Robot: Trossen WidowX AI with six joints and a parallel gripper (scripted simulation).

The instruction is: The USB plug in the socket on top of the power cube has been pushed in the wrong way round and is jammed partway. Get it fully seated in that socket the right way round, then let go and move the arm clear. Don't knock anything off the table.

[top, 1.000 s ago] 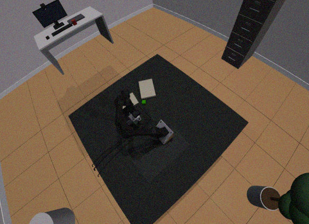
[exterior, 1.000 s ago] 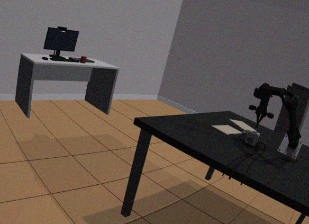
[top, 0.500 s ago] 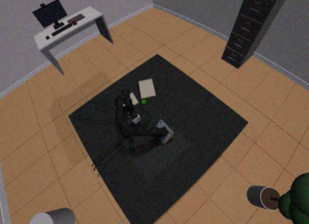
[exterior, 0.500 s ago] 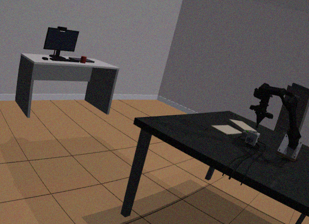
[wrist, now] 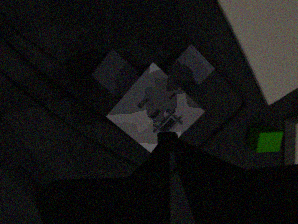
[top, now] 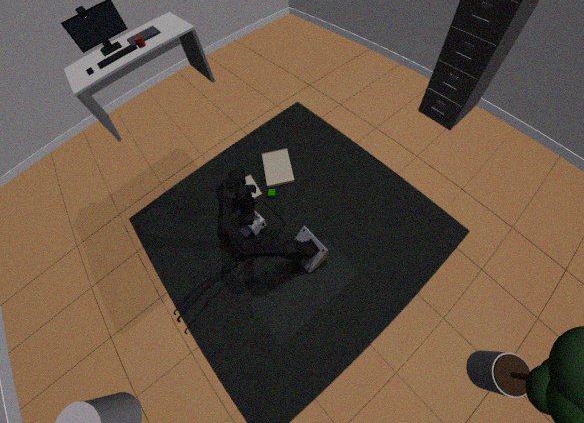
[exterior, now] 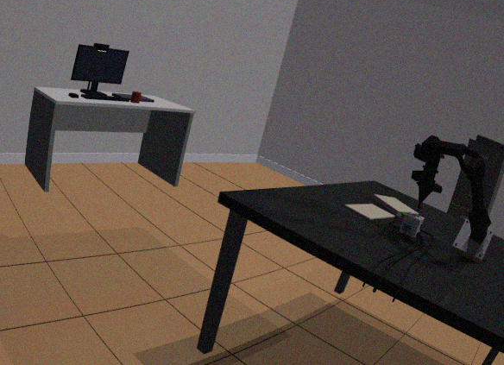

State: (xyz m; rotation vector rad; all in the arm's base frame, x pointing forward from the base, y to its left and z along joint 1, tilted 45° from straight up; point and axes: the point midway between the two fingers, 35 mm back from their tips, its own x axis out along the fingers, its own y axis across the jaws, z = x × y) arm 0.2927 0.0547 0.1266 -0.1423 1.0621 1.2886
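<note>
The USB plug lies 20 mm below my gripper tip. From my gripper tip the other things lie so: small green block 110 mm ahead, 150 mm to the right, 120 mm below.
</note>
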